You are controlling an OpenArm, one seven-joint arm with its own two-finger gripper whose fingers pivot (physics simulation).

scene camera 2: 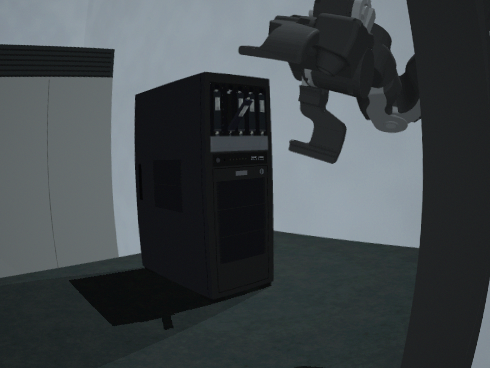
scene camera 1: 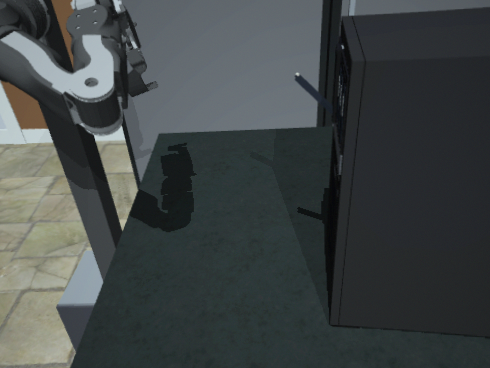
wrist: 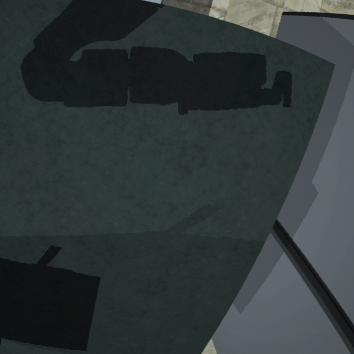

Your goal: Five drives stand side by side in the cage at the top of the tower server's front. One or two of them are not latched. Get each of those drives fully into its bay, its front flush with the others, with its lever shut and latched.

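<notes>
The black tower server stands upright on the dark green table. In scene camera 2, five drives stand side by side in the cage at its top front. The second drive from the left has its lever swung out, slanting up and outward from the drive's bottom end. The other four levers look upright and shut. Whether the second drive sits slightly proud is too dark to tell. My gripper is open and empty, high above the table and well apart from the server's front. Its fingers do not show in the wrist view.
The dark green table carries shadows of the arm, the server and the lever. A dark upright post stands by the arm. A pale cabinet is behind the server at the left in scene camera 2.
</notes>
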